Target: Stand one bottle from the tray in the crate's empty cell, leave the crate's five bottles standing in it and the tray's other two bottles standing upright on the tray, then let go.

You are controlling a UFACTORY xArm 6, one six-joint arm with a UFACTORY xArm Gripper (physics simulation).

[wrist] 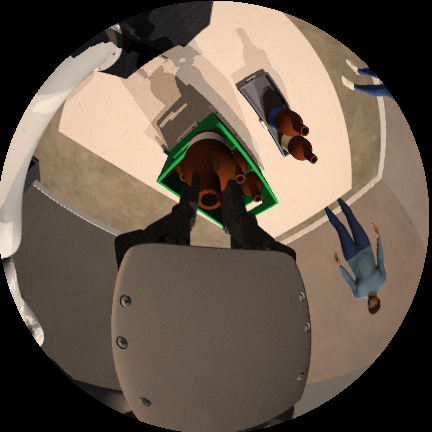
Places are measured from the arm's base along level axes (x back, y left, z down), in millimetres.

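Pixels of known places: gripper, fingertip midpoint: [210, 187].
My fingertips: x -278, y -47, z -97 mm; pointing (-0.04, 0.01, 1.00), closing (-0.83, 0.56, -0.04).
Observation:
Behind a point stands the place of what it marks.
My gripper [210, 187] @[x -278, y -47, z -97 mm] is shut on a brown bottle [202, 156] @[x -262, y -42, z -57 mm] with a pale band, held with its mouth toward the camera. The bottle appears over the green crate [263, 209] @[x -533, y -69, z 54 mm]; its base is hidden, so its height and cell cannot be told. Brown bottles stand in the crate around it: one [252, 185] @[x -475, y -57, z 103 mm] at the right, another with its mouth [240, 178] @[x -404, y -60, z 65 mm] beside the right finger, and part of one [183, 176] @[x -265, y -80, z -52 mm] at the left. The others and the empty cell are hidden. The grey tray [256, 93] @[x -305, y 130, z 223 mm] bears two upright bottles, one blue-banded [288, 121] @[x -379, y 125, z 109 mm] and one pale-banded [300, 148] @[x -468, y 122, z 109 mm].
The crate and tray stand apart on a pale table [320, 90] @[x -405, y 360, z 228 mm]. The white robot arm [47, 95] curves along the left edge, and a black block [170, 22] is at the top. A person in blue [364, 265] shows at the right, beyond the table; another person's legs [370, 89] show at upper right.

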